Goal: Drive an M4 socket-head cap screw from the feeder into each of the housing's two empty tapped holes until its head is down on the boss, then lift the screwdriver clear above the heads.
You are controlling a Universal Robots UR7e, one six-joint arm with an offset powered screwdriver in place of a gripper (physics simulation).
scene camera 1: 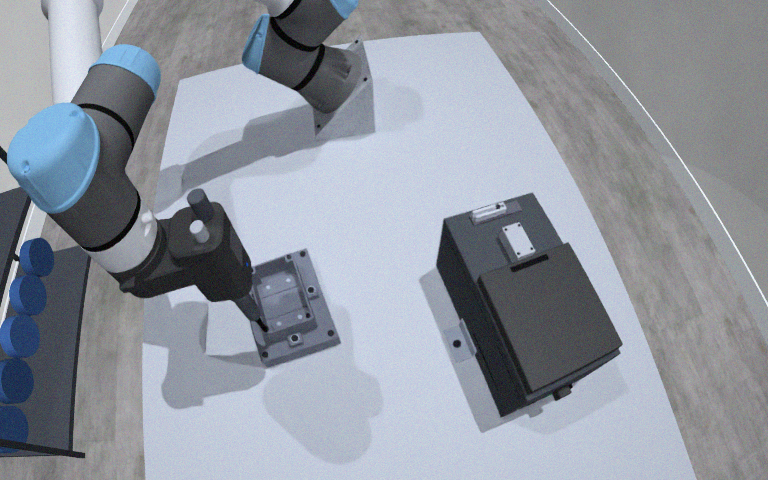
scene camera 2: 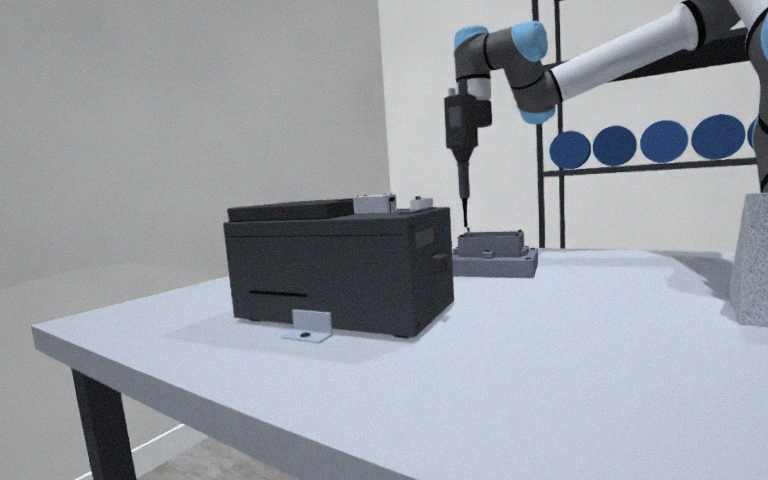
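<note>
The grey housing [scene camera 1: 325, 319] [scene camera 2: 492, 267] lies flat on the table, its raised rectangular pocket facing up. My screwdriver [scene camera 1: 265, 328] [scene camera 2: 466, 225] points down with its bit tip at one corner of the pocket rim. In the scene camera 2 view a tiny screw-like piece [scene camera 2: 468, 229] shows right under the tip, at the rim; whether the bit touches it is too small to tell. Dark round spots show at two other pocket corners [scene camera 1: 288, 257]. The bit hides its corner in the scene camera 1 view. The dark screw feeder [scene camera 1: 552, 322] [scene camera 2: 317, 266] stands apart from the housing.
A white block [scene camera 1: 516, 240] [scene camera 2: 370, 203] and a small pale fitting [scene camera 1: 488, 211] [scene camera 2: 421, 202] sit on the feeder's top. An angle bracket [scene camera 1: 456, 343] [scene camera 2: 311, 321] stands at its side. The arm's base stands at the table's far side. A rack with blue discs [scene camera 1: 28, 295] [scene camera 2: 614, 145] stands beyond the table.
</note>
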